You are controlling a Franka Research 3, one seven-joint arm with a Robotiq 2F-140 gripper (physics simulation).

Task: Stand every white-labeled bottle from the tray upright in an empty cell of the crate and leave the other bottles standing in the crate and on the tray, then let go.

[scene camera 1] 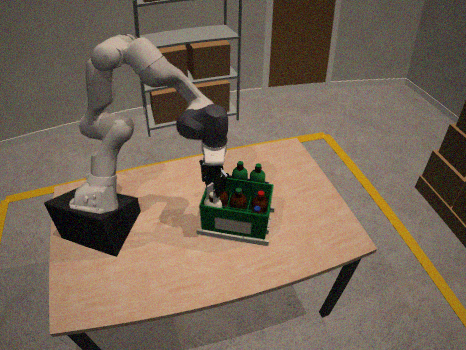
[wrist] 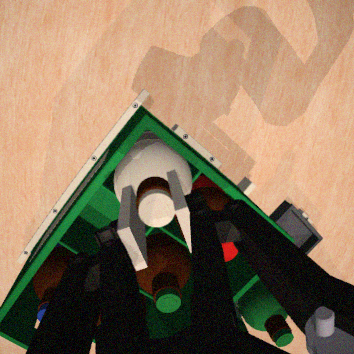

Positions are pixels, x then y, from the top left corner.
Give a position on a blue-capped bottle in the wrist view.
45, 279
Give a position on a white-labeled bottle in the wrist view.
144, 166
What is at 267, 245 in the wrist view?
My gripper.
